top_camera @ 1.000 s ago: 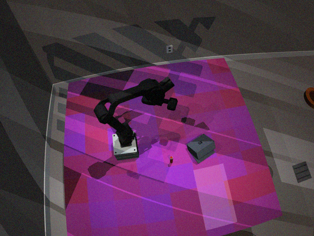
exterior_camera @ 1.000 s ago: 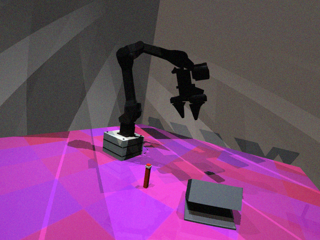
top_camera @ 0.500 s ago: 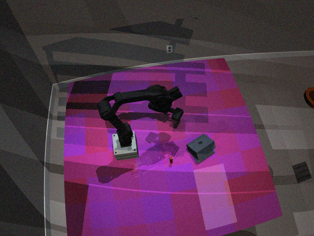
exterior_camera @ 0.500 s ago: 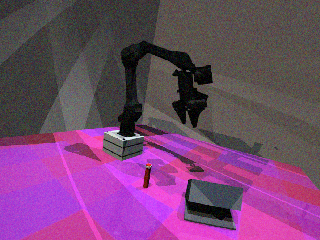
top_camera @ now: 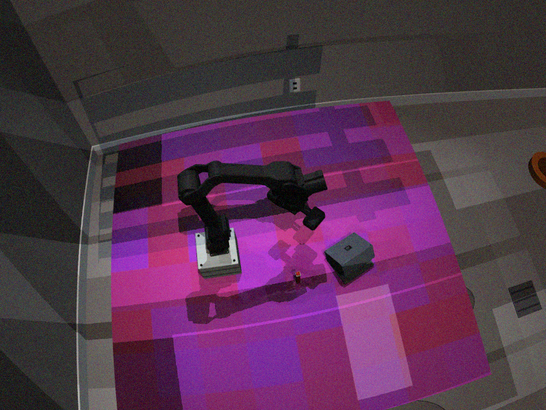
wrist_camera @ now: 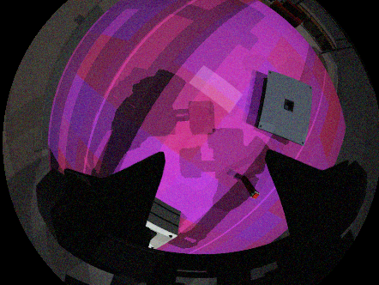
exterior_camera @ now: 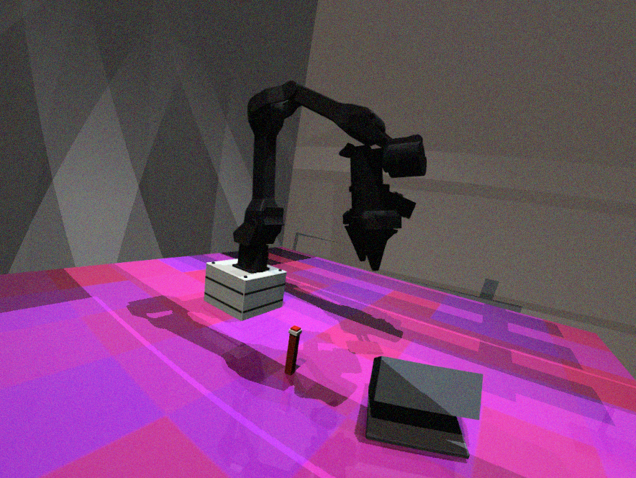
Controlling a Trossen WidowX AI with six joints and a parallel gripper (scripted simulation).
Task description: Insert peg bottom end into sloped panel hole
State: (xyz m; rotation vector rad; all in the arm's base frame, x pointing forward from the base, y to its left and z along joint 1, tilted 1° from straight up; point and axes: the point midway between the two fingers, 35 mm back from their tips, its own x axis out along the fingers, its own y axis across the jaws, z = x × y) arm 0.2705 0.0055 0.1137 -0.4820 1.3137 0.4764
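The red peg lies 150 mm to the right of my gripper tip, 110 mm below it and 40 mm behind it. From my gripper tip the other things lie so: sloped panel: 150 mm ahead, 120 mm below, 110 mm to the right.
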